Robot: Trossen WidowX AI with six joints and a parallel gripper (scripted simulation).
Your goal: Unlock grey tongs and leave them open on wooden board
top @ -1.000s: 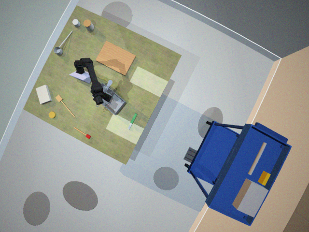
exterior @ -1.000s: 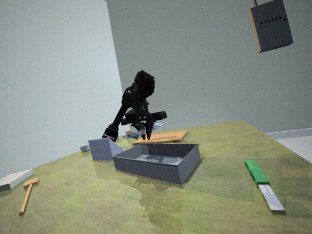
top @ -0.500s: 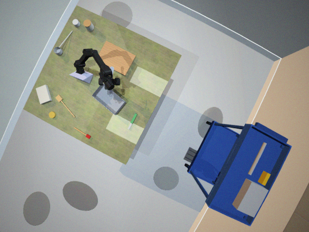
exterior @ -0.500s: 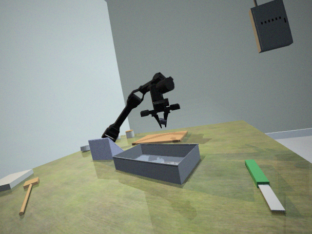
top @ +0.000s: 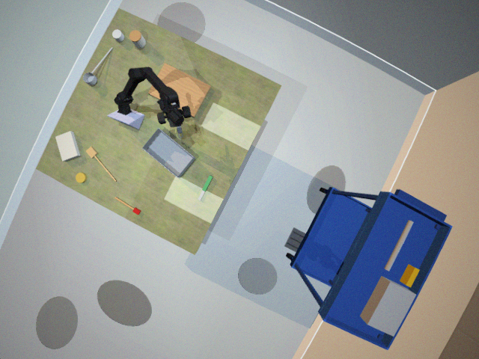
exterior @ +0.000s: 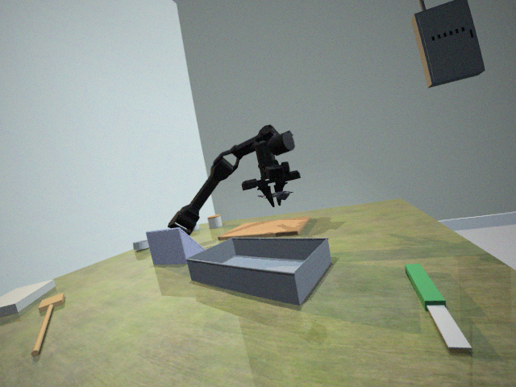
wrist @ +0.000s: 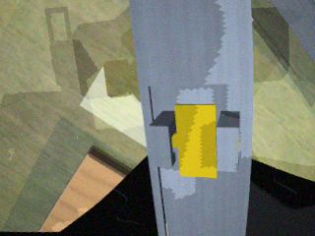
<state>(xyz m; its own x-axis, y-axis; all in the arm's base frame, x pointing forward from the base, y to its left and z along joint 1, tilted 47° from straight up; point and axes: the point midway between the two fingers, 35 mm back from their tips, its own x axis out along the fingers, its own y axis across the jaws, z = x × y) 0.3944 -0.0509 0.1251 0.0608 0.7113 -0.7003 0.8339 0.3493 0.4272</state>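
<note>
Now: gripper tip 4 cm below the yellow lock piece, 2 cm to the left of it and 1 cm short of it. The rest, counted from my gripper tip: roasting tin (21 cm to the right, 10 cm below, 2 cm behind); green-handled knife (36 cm to the right, 28 cm ahead, 12 cm below); wooden board (22 cm to the left, 12 cm below, 12 cm behind).
</note>
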